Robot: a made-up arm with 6 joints. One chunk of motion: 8 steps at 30 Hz.
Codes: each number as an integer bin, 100 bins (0 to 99) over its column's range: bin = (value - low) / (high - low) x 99, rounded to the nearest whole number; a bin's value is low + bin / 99 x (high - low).
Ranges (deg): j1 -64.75..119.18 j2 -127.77..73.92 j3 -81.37..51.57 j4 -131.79..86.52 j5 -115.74..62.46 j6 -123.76..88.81
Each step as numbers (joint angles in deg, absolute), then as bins.
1 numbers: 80.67 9.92 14.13 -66.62 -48.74 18.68
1 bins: 78 68 71 30 37 66
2 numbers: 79.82 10.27 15.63 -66.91 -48.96 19.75
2 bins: 78 68 72 29 37 67
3 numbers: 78.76 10.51 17.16 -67.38 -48.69 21.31
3 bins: 77 68 73 29 37 68
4 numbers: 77.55 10.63 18.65 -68.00 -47.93 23.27
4 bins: 77 68 74 29 38 68
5 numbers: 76.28 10.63 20.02 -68.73 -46.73 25.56
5 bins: 76 68 76 29 38 70
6 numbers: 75.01 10.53 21.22 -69.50 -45.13 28.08
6 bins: 75 68 76 28 39 71
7 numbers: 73.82 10.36 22.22 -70.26 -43.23 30.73
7 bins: 75 68 77 28 40 72
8 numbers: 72.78 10.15 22.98 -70.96 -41.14 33.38
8 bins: 74 68 78 28 41 73
